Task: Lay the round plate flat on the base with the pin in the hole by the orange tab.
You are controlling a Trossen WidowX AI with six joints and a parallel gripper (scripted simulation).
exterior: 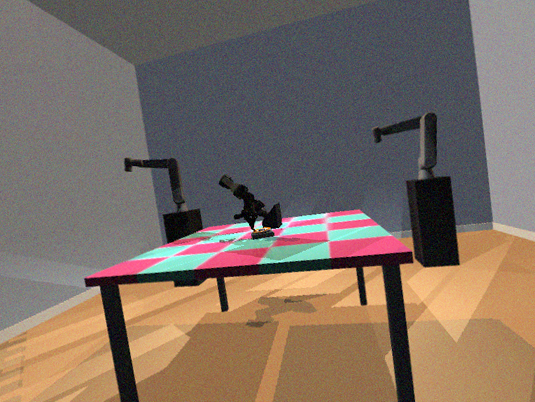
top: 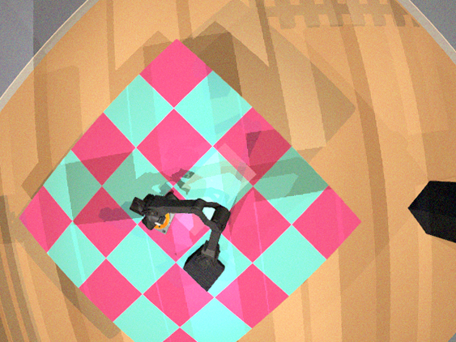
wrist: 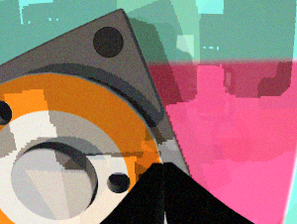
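Right now my gripper tip is 10 mm past the plate, 30 mm to the right of it and 10 mm above it. The rest, counted from my gripper tip: square grey base: 10 mm behind, 50 mm to the left, 20 mm below.
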